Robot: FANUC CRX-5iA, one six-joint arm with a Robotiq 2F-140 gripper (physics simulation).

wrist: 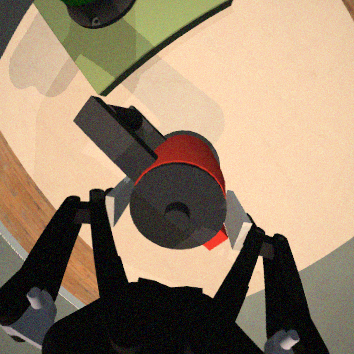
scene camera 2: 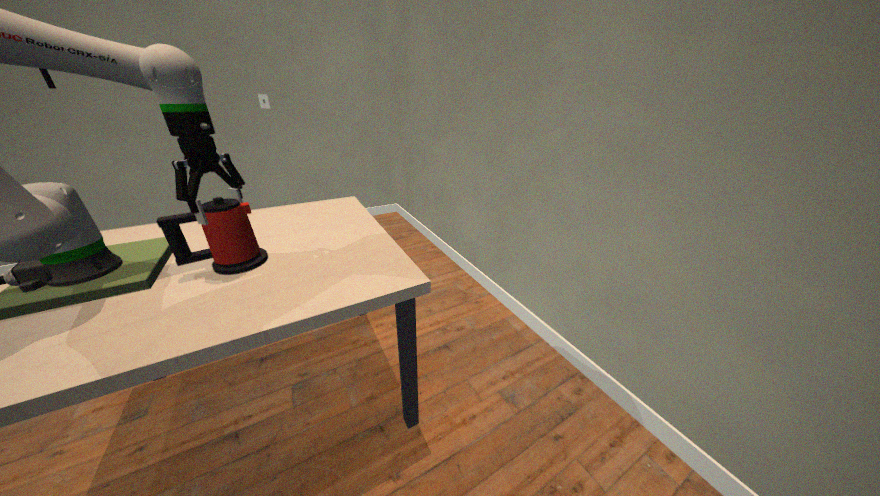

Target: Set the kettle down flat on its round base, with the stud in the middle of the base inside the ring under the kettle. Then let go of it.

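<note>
The red kettle [scene camera 2: 231,237] [wrist: 192,150] has a dark lid, a black handle towards the robot and a small red spout on the opposite side. It looks about upright. The black round base [scene camera 2: 263,258] [wrist: 211,146] lies on the table directly under it. More of the base's rim shows on the spout side in the scene view. I cannot tell whether a thin gap remains between them. The stud and the ring are hidden by the kettle. My gripper [scene camera 2: 220,204] [wrist: 179,191] points down and is shut on the kettle's upper body, with one pad on each side.
The pale table [scene camera 2: 320,234] [wrist: 280,125] carries the green mounting plate [scene camera 2: 140,250] [wrist: 165,20] of the robot, close to the kettle's handle side. The table's right edge lies beyond the spout side. A grey wall stands behind the table.
</note>
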